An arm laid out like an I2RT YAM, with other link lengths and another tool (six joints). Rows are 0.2 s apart.
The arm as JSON. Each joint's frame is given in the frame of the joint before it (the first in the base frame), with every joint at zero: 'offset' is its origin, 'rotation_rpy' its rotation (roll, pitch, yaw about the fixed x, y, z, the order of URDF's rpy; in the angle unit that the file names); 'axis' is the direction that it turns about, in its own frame. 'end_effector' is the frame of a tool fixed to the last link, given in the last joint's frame.
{
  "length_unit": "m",
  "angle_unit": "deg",
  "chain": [
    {
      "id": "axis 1",
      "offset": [
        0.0,
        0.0,
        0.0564
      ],
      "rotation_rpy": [
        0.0,
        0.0,
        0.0
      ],
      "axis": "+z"
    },
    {
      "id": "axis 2",
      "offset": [
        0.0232,
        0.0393,
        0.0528
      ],
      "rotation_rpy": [
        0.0,
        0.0,
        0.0
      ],
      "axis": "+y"
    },
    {
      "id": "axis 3",
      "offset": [
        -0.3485,
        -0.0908,
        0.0
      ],
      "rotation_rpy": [
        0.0,
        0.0,
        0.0
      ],
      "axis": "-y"
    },
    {
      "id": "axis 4",
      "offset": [
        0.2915,
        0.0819,
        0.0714
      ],
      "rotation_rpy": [
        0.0,
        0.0,
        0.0
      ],
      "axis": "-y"
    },
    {
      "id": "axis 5",
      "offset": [
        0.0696,
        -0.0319,
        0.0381
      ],
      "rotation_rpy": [
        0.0,
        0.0,
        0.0
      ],
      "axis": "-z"
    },
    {
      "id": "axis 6",
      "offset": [
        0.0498,
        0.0,
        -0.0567
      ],
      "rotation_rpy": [
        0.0,
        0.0,
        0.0
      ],
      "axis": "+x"
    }
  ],
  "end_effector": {
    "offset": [
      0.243,
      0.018,
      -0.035
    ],
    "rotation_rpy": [
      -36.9,
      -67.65,
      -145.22
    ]
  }
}
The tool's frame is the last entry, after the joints.
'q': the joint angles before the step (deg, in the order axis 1, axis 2, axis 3, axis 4, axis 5, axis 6). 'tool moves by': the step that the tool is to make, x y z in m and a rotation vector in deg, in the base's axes. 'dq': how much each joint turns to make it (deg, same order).
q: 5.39 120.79 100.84 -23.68 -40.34 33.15
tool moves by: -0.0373 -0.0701 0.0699 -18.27 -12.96 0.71
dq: -1.20 -13.55 0.01 -12.68 11.92 -18.58
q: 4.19 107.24 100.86 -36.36 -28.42 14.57
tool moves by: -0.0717 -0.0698 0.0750 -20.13 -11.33 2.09
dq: 0.30 -14.93 -0.08 -11.92 12.56 -18.21
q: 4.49 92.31 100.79 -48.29 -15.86 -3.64
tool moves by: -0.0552 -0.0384 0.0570 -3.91 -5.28 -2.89
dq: -1.81 -9.96 -0.23 -5.39 3.44 -2.78
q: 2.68 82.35 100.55 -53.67 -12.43 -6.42
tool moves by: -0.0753 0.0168 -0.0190 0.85 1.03 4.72
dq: 0.12 -10.67 -10.91 -1.26 -4.24 -2.06
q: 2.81 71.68 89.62 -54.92 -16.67 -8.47
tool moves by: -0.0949 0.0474 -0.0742 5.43 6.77 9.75
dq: 0.54 -10.79 -18.33 0.40 -10.76 -1.72
